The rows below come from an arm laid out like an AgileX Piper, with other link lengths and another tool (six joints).
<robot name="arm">
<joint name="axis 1" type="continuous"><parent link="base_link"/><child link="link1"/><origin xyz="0 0 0.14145" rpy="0 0 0"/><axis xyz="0 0 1"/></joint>
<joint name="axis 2" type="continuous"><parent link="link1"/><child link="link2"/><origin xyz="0 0 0" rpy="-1.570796 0 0"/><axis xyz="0 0 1"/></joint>
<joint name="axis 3" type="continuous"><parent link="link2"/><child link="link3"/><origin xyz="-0.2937 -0.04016 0" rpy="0 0 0"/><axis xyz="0 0 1"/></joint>
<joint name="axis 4" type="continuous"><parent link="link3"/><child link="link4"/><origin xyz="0.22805 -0.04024 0" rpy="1.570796 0 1.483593"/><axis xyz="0 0 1"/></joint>
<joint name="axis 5" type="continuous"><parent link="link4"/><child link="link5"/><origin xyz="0 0 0" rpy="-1.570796 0 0"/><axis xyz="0 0 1"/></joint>
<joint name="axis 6" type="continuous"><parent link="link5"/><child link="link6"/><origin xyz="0 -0.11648 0" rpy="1.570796 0 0"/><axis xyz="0 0 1"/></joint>
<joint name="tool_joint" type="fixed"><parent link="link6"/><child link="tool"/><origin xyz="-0.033 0.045 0.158" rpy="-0.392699 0 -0.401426"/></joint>
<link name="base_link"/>
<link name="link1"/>
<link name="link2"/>
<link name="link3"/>
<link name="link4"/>
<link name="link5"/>
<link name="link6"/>
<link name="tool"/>
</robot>
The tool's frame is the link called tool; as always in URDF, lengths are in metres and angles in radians. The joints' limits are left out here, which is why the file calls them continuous.
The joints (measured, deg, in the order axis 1, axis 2, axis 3, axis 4, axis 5, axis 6), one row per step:
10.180 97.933 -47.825 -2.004 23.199 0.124
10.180 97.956 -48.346 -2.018 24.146 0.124
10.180 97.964 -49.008 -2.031 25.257 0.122
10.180 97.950 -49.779 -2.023 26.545 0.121
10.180 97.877 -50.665 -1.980 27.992 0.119
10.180 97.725 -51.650 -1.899 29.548 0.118
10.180 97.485 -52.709 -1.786 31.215 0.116
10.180 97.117 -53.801 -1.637 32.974 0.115
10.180 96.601 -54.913 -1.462 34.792 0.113
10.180 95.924 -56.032 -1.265 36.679 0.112
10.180 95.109 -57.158 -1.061 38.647 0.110
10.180 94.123 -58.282 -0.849 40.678 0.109
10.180 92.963 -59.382 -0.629 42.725 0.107
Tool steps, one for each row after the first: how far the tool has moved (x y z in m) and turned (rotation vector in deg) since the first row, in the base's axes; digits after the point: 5 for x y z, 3 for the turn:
-0.00046 -0.00026 0.00047 -0.112 0.435 -0.014
-0.00065 -0.00049 0.00146 -0.230 0.878 -0.031
-0.00084 -0.00073 0.00283 -0.344 1.368 -0.068
-0.00086 -0.00089 0.00494 -0.433 1.847 -0.132
-0.00061 -0.00093 0.00797 -0.481 2.263 -0.224
-0.00029 -0.00089 0.01184 -0.494 2.634 -0.335
-0.00005 -0.00076 0.01666 -0.464 2.943 -0.466
0.00015 -0.00055 0.02258 -0.388 3.149 -0.607
0.00013 -0.00027 0.02957 -0.269 3.263 -0.754
-0.00025 0.00001 0.03746 -0.126 3.316 -0.895
-0.00099 0.00030 0.04645 0.051 3.268 -1.030
-0.00210 0.00061 0.05650 0.269 3.092 -1.154

